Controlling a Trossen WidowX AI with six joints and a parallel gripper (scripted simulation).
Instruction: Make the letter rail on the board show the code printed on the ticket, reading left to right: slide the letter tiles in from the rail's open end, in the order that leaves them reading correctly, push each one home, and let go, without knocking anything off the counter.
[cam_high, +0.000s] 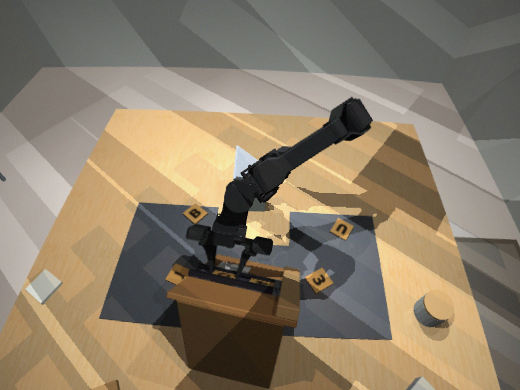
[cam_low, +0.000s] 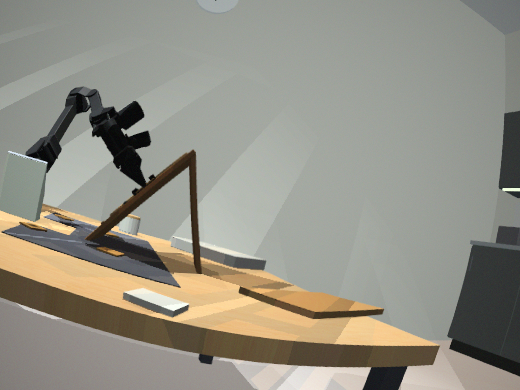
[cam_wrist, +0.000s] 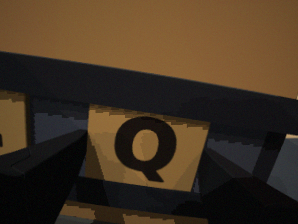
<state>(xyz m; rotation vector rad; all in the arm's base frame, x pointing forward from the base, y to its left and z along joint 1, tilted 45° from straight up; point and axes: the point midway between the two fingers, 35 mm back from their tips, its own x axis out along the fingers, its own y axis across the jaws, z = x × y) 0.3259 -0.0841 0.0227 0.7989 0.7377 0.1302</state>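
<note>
Now: the tile marked 4 8 cm to the left of my gripper tip and 1 cm ahead of it. Also, from my gripper tip: q tile: right at my gripper tip; then dark mat: 17 cm below, 15 cm behind, 5 cm to the left; then white ticket: 8 cm below, 6 cm behind, 1 cm to the left.
</note>
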